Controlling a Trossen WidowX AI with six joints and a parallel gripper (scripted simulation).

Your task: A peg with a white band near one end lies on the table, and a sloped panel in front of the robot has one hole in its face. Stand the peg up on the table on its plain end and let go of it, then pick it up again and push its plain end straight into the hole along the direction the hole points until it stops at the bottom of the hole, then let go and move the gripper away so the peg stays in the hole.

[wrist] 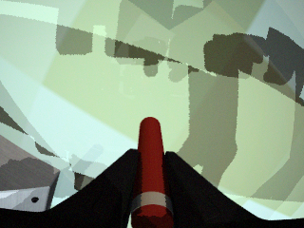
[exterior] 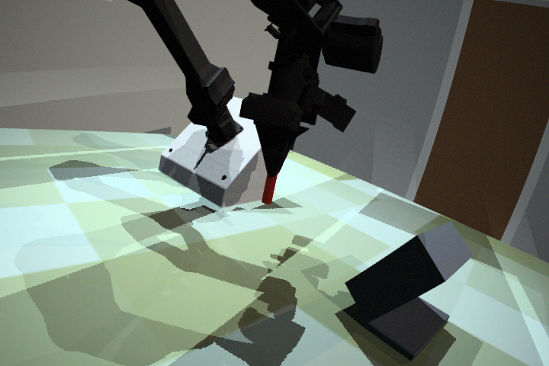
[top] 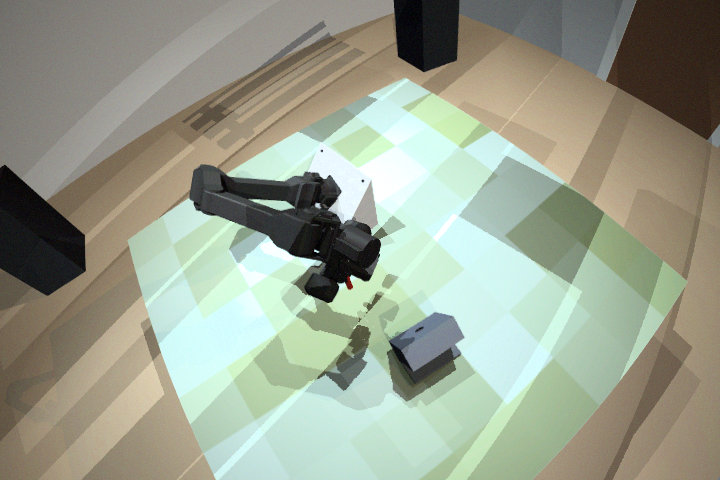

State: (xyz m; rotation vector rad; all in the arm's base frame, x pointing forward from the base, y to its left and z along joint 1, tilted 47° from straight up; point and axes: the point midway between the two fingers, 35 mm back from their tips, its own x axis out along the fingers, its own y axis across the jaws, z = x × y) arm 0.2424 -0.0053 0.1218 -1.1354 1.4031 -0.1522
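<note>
Right now my gripper tip is 200 mm short of the sloped panel, 70 mm to the right of it and 50 mm above it. The rest, counted from my gripper tip: flat foot (230 mm ahead, 110 mm below, 70 mm to the left); then peg (20 mm above).
</note>
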